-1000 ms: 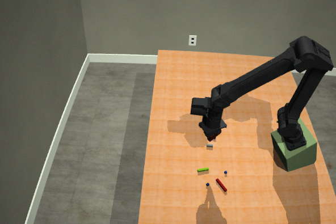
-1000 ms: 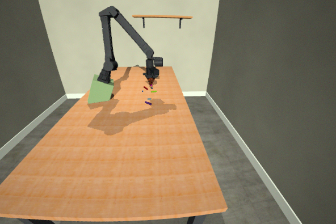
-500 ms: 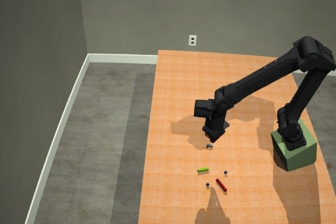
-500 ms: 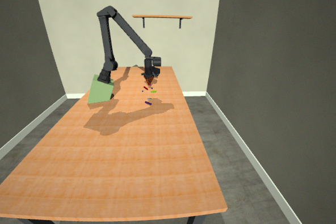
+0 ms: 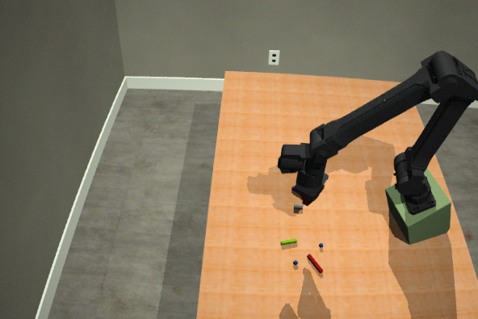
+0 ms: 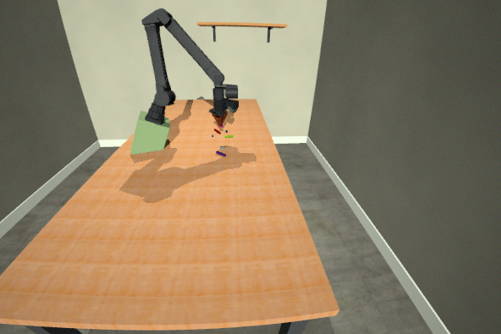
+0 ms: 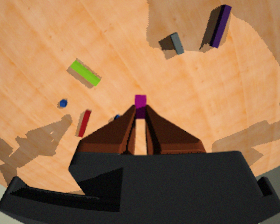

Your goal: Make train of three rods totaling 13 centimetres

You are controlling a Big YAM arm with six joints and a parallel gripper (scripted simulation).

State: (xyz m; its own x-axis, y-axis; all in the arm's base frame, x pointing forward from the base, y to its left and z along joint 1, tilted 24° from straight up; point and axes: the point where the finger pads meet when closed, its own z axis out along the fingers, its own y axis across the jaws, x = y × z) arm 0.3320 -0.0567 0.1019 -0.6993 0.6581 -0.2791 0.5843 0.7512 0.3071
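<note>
Now: hand 70 mm to the left of the grey rod and 110 mm above it. Also, from my hand: lime rod 60 mm ahead, 70 mm to the left, 110 mm below; magenta rod 10 mm below; purple rod 10 mm behind, 130 mm to the right, 110 mm below.
</note>
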